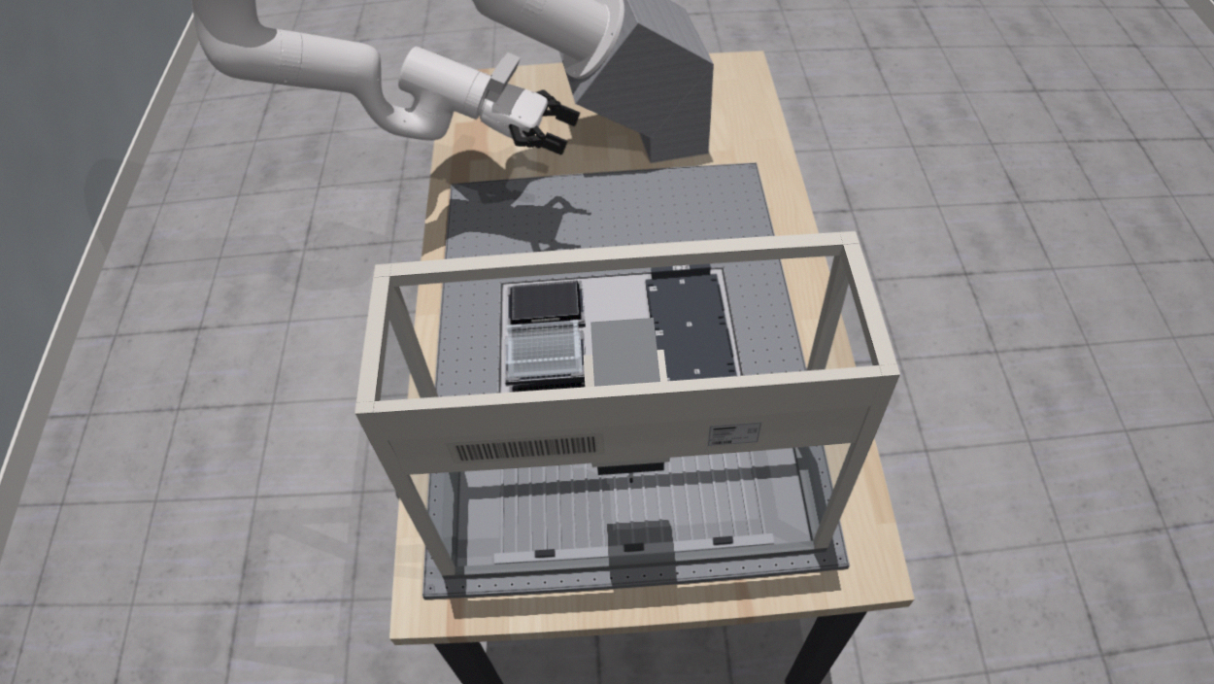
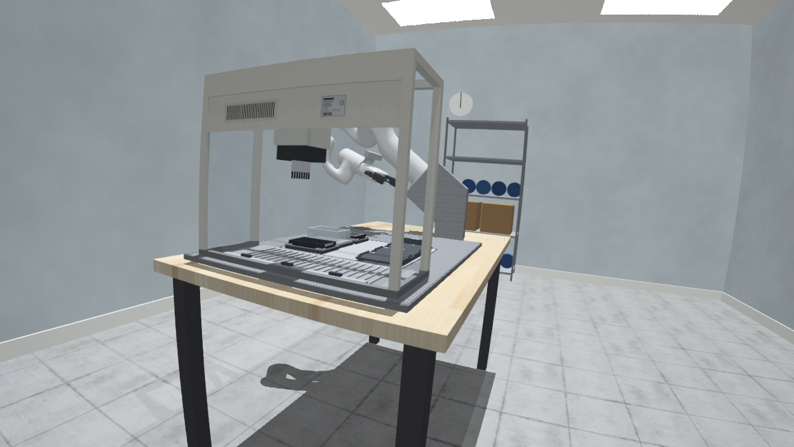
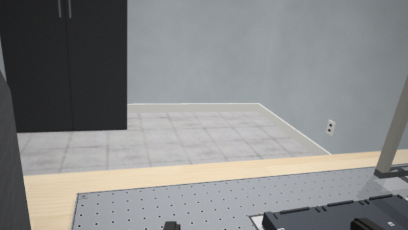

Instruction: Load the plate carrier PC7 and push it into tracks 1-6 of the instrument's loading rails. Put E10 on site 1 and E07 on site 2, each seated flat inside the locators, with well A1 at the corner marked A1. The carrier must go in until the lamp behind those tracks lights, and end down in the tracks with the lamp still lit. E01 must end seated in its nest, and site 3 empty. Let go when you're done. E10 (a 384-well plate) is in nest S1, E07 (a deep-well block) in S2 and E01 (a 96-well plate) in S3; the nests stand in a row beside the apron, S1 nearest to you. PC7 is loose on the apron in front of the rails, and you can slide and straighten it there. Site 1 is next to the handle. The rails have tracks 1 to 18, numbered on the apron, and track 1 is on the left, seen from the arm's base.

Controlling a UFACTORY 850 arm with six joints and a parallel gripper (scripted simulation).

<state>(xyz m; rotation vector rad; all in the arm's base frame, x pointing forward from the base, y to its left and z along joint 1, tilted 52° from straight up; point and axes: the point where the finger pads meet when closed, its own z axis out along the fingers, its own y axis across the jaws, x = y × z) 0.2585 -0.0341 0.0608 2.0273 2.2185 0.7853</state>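
Now: hand 34 cm short of the clear deep-well block E07, 7 cm to the left of it and 19 cm above it. Also, from my hand: dark plate carrier PC7 (34 cm ahead, 19 cm to the left, 21 cm below); then nest S1 (22 cm ahead, 7 cm to the right, 22 cm below); then nest S2 (34 cm ahead, 7 cm to the right, 22 cm below).
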